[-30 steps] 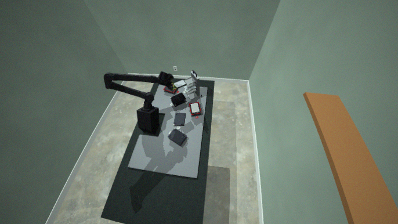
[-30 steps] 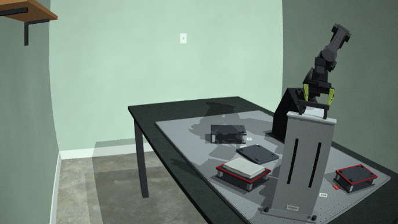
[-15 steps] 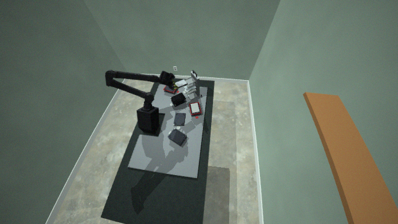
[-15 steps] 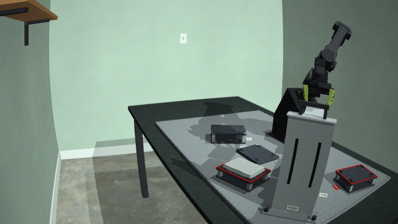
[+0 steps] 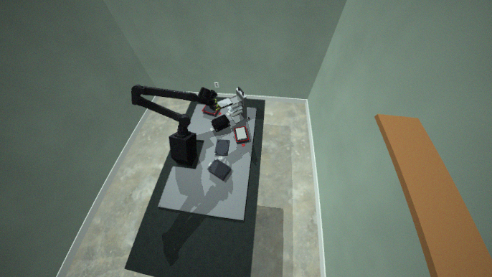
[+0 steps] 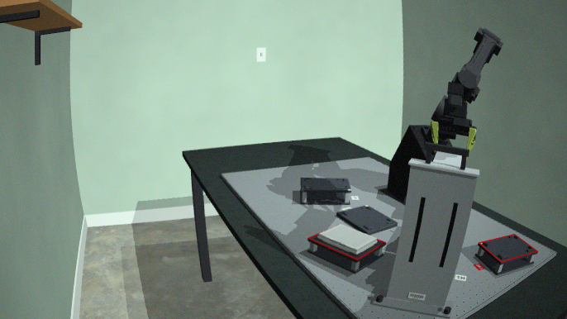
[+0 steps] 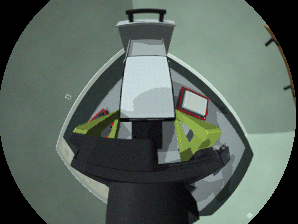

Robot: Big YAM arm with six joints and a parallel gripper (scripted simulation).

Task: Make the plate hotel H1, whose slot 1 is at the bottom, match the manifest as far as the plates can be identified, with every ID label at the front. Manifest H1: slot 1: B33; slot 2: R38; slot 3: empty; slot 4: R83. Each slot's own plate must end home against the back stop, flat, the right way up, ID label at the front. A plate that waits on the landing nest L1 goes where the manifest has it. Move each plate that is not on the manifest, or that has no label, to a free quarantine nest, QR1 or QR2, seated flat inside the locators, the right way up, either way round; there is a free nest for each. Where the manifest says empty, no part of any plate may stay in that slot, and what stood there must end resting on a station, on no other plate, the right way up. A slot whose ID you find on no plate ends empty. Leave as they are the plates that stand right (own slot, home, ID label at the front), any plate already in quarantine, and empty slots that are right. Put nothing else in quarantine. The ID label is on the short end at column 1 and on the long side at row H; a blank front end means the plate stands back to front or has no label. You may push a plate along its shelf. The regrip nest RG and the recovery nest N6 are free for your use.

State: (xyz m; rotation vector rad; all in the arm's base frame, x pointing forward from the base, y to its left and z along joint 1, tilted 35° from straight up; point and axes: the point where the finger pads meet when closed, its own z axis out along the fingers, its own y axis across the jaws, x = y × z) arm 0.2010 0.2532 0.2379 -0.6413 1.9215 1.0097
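My hand is 120 mm above the plate, 110 mm to the right of it and 100 mm short of it. From my hand the other things lie so: N6 label: 370 mm to the right, 280 mm below, 120 mm ahead; plate hotel H1: 170 mm to the left, 150 mm ahead, 120 mm below.
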